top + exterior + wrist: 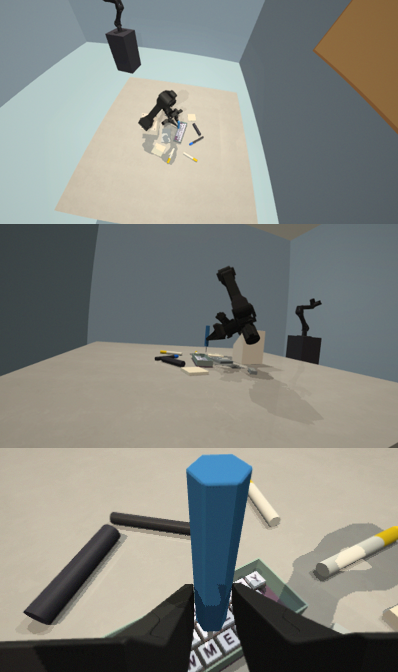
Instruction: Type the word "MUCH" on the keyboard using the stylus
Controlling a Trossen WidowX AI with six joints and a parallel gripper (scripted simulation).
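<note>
My gripper tip is now 150 mm short of the black cylinder, 90 mm above it and 70 mm to the right of it. Also, from my gripper tip: notepad (180 mm to the left, 100 mm below, 80 mm ahead); then black pen (150 mm ahead, 100 mm below, 60 mm to the right); then blue hexagonal stylus (20 mm below).
</note>
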